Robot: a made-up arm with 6 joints.
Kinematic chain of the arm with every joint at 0, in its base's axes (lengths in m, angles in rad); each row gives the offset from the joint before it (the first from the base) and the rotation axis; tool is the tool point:
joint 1: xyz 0 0 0.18 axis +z
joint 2: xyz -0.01 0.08 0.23 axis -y
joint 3: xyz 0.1 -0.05 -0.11 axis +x
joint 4: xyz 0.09 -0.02 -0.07 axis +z
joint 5: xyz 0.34 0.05 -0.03 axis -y
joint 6: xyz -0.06 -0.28 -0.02 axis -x
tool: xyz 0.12 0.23 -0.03
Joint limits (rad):
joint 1: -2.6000..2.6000
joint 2: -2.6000..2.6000
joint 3: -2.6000..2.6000
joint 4: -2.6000..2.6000
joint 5: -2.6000..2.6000
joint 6: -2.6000..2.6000
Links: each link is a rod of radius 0.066 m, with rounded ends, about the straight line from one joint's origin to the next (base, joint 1, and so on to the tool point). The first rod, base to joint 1, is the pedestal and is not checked.
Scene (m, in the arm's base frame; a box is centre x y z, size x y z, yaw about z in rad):
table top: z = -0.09
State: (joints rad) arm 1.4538 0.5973 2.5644 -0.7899 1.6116 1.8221
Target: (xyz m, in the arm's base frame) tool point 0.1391 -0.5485 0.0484
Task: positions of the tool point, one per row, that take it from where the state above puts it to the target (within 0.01 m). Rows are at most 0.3 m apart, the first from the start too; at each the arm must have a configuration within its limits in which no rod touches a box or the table.
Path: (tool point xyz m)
1: -0.6149 0.4098 0.1176
2: -0.6350 0.1646 0.0333
3: -0.5807 -0.0850 0.0232
4: -0.4698 -0.2906 0.0918
5: -0.3362 -0.4145 0.2242
6: -0.2807 -0.4796 0.1655
7: -0.1988 -0.5306 0.1138
8: -0.0957 -0.5613 0.0745
9: 0.0204 -0.5677 0.0518
10: 0.1391 -0.5485 0.0484

